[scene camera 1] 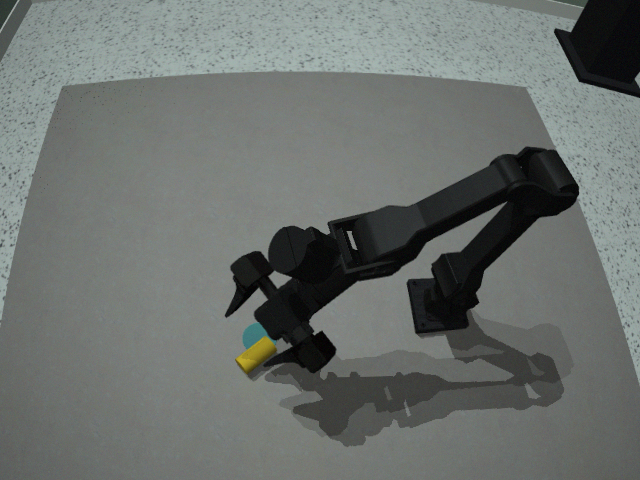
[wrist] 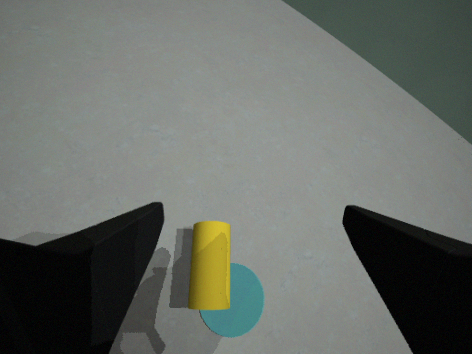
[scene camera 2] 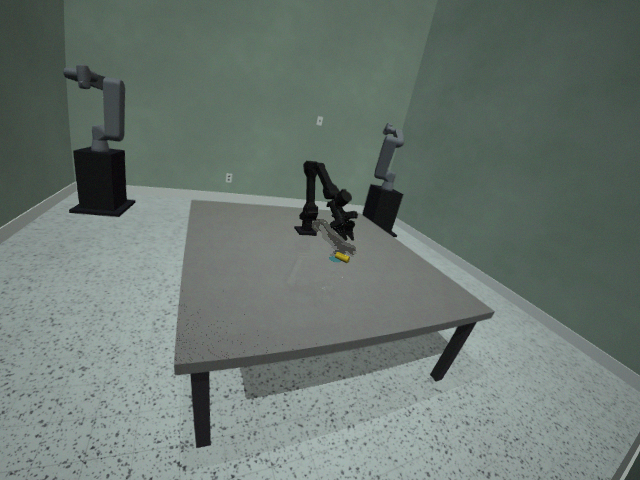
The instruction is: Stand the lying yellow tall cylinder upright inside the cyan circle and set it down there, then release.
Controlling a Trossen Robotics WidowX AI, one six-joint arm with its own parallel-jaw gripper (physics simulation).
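Places are measured from the arm's base along level axes (x back, y left, z down), in metres.
Pixels of known places: gripper, fingertip midpoint: [scene camera 1: 245, 340] [wrist: 254, 212] [scene camera 2: 349, 240]; arm's base at its link origin: [scene camera 1: 441, 305] [scene camera 2: 306, 229].
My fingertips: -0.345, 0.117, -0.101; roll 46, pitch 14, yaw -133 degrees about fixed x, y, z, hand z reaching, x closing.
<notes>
For each thing: its top centre in the pictures, then the offset to it from my fingertips, as dx, dy, dz. "*": a spot on its surface instead. Level surfaces: height alone.
- yellow tall cylinder at its top centre: [wrist: 214, 262] [scene camera 1: 255, 352] [scene camera 2: 343, 254] +0.013, -0.008, +0.084
- cyan circle at a spot on its surface: [wrist: 247, 300] [scene camera 1: 255, 332] [scene camera 2: 333, 259] * +0.009, -0.054, +0.115
- grey table at its surface level: dz +0.116
The yellow tall cylinder [scene camera 1: 256, 354] [scene camera 2: 342, 257] [wrist: 210, 267] lies on its side on the table, partly over the cyan circle [scene camera 1: 253, 334] [scene camera 2: 333, 259] [wrist: 247, 300]. In the wrist view its near end covers the circle's upper left part, and its far end reaches past the circle. My gripper [scene camera 1: 245, 341] [scene camera 2: 348, 238] [wrist: 254, 212] is open and empty, above the table and on the arm-base side of the cylinder. In the wrist view the cylinder shows between the two fingers, nearer the left finger, with its long axis running roughly along the viewing direction.
The grey table [scene camera 1: 155, 180] [scene camera 2: 258, 320] carries the arm's base [scene camera 1: 439, 315] [scene camera 2: 306, 230], to the right of the cylinder in scene camera 1. The arm's shadow falls beside the cylinder. Two grey robot arms [scene camera 2: 113, 108] [scene camera 2: 385, 157] stand on black pedestals off the table.
</notes>
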